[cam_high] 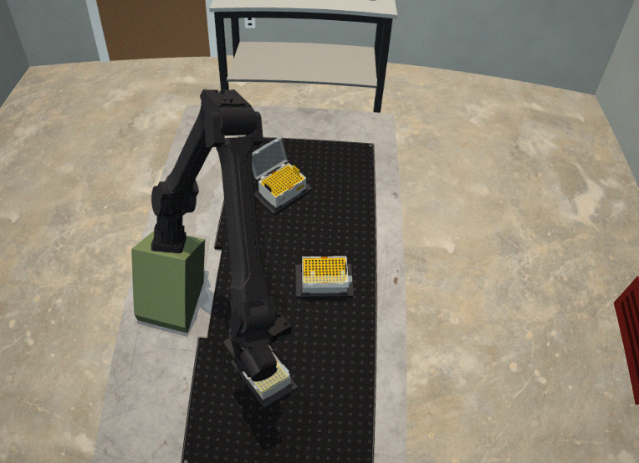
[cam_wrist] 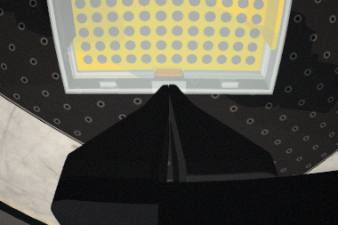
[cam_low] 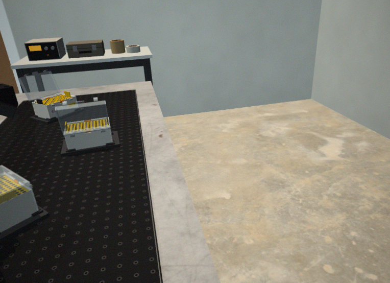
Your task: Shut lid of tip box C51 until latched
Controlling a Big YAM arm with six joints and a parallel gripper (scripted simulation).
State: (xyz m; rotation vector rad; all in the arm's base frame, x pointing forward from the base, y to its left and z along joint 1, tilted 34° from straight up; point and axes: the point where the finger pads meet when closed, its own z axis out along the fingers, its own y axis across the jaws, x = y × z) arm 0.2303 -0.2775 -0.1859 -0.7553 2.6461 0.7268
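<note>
Now: hand 50 mm above the yellow tip rack, 20 mm to the right of it and 20 mm short of it. Also, from my hand: tip box lid (240 mm to the left, 190 mm ahead).
</note>
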